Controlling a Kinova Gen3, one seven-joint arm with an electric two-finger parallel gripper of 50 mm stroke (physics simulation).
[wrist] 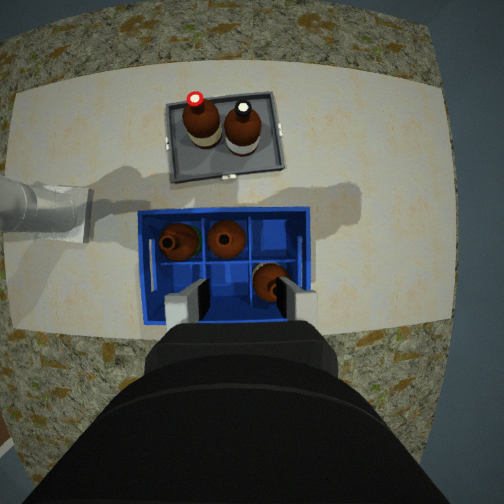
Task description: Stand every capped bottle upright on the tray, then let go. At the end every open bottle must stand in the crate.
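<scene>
In the wrist view a grey tray (pixel 225 137) lies at the far side of the table. Two capped brown bottles stand upright on it: one with a red cap (pixel 200 121) and one with a white cap (pixel 242 127). A blue crate (pixel 227 262) with several compartments sits nearer. Three open brown bottles stand in it: back left (pixel 177 242), back middle (pixel 226 239) and front right (pixel 269 281). My gripper (pixel 241 300) is open and empty, high above the crate's front edge. Its right finger hides part of the front right bottle.
The arm's grey link (pixel 42 207) reaches in from the left edge, beside the crate. The beige table ends close behind my gripper, with a mottled floor around it. Three crate compartments hold nothing.
</scene>
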